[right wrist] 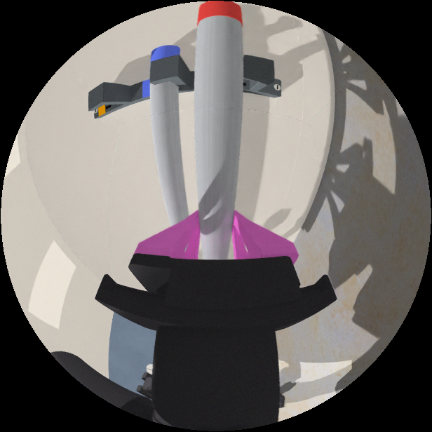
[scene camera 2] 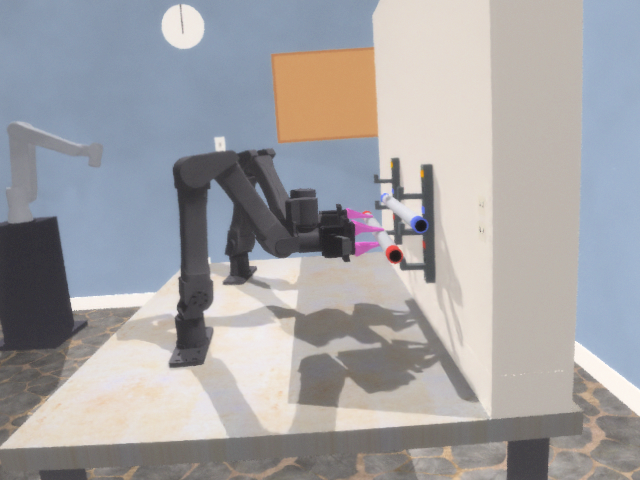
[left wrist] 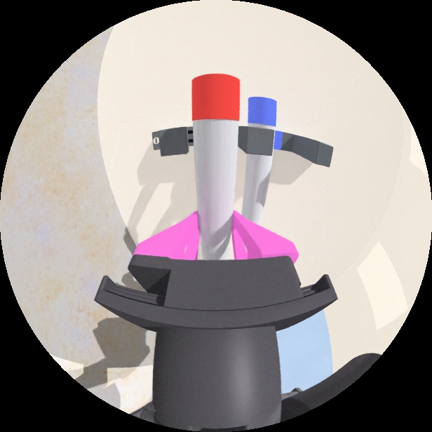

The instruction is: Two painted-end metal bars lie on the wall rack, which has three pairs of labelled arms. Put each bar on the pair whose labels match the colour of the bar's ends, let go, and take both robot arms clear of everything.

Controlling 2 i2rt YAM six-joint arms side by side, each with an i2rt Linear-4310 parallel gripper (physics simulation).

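Places are measured from the left arm's base along level axes (x up, y right, z ahead), in millimetres.
Where they show: left arm's base, origin of the base link: (scene camera 2: 240, 276); right arm's base, origin of the base link: (scene camera 2: 193, 347).
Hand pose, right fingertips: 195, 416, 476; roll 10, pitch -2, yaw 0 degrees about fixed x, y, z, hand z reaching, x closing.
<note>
Each offset is from my right fingertips to the top centre of the thing, as dx, dy, dz. "spot": to the spot under its first point. Level surfaces: height alone.
The red-ended bar @[+19, -57, -13] (scene camera 2: 383, 241) (left wrist: 216, 165) (right wrist: 217, 100) is held roughly level in front of the wall rack @[spot: -55, +141, +91] (scene camera 2: 429, 272) (left wrist: 174, 143) (right wrist: 259, 68), lower than the blue-ended bar. My left gripper (left wrist: 215, 215) and my right gripper (scene camera 2: 381, 237) (right wrist: 215, 215) are both shut on it. Its near end is close to the upturned tip of the bottom red-labelled arm; contact cannot be told. In both wrist views it crosses between the bottom and middle arms. The blue-ended bar @[+67, -74, +43] (scene camera 2: 405, 210) (left wrist: 257, 185) (right wrist: 166, 120) lies on the middle, blue-labelled pair. The top pair, labelled orange, holds no bar.
The pale wall (scene camera 2: 439, 93) stands behind the rack. The table @[dx -195] (scene camera 2: 129, 397) lies below both arms, with their shadows on it. The two arms reach side by side toward the wall. A grey robot arm (scene camera 2: 23, 165) stands on a dark pedestal (scene camera 2: 33, 279) beyond the table.
</note>
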